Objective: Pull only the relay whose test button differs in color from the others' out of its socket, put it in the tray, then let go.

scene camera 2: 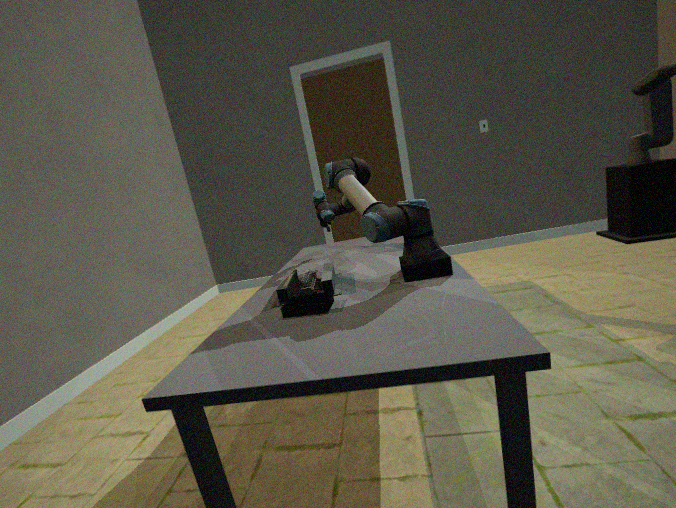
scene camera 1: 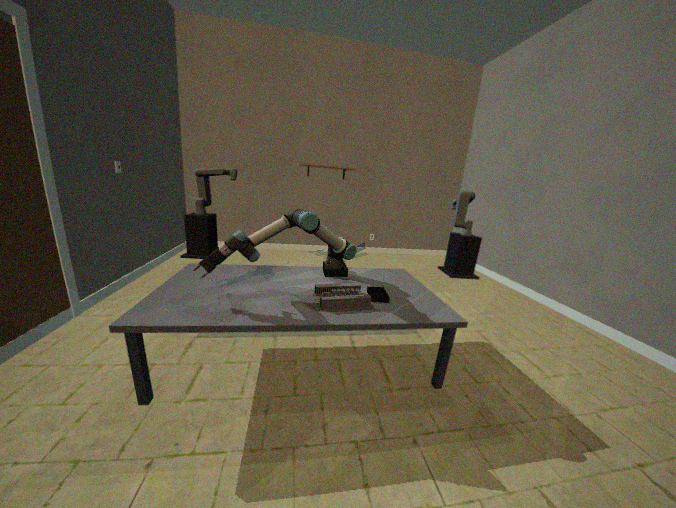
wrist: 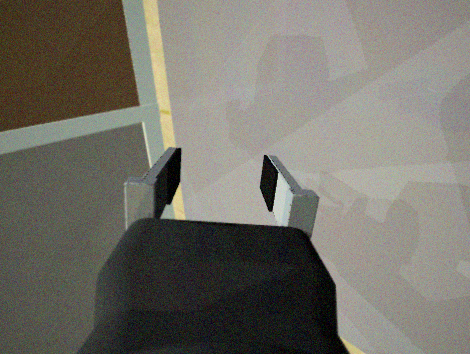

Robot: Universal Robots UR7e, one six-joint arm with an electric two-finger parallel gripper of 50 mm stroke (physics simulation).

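Places are measured from the arm's base along level axes (x ahead, y left, z up), in metres.
Where they show: gripper, fingertip midpoint: [scene camera 2: 329,227] [scene camera 1: 197,274] [wrist: 221,168]; arm's base at its link origin: [scene camera 2: 422,256] [scene camera 1: 334,265].
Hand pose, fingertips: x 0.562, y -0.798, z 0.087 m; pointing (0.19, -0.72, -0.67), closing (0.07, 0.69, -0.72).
Observation:
Each offset is from my fingertips to the centre of the thing. "pt": to the spot under its first point. Level surfaces: height alone.
A row of relays in sockets {dy +0.832, dx -0.080, dz -0.104 m} [scene camera 1: 345,291] [scene camera 2: 309,281] stands on the table, right of its middle in the first scene view; the relays are too small to tell their test buttons' colors. A black tray {pt dy +1.080, dx -0.176, dz -0.148 m} [scene camera 1: 378,294] [scene camera 2: 307,304] lies at the right end of the row in the first scene view and in front of it in the second. My gripper [scene camera 1: 198,272] [wrist: 221,168] is open and empty. It is above the table's far left part in the first scene view, well apart from the relays and the tray. No relay or tray shows in the wrist view.
A long grey-beige box or rail {pt dy +0.836, dx +0.030, dz -0.114 m} [scene camera 1: 345,302] runs along the front of the relay row. The table {dz -0.152 m} [scene camera 1: 180,311] [scene camera 2: 415,333] has its left edge below the gripper's side. Two other arms on black pedestals [scene camera 1: 200,234] [scene camera 1: 462,255] stand on the floor behind the table.

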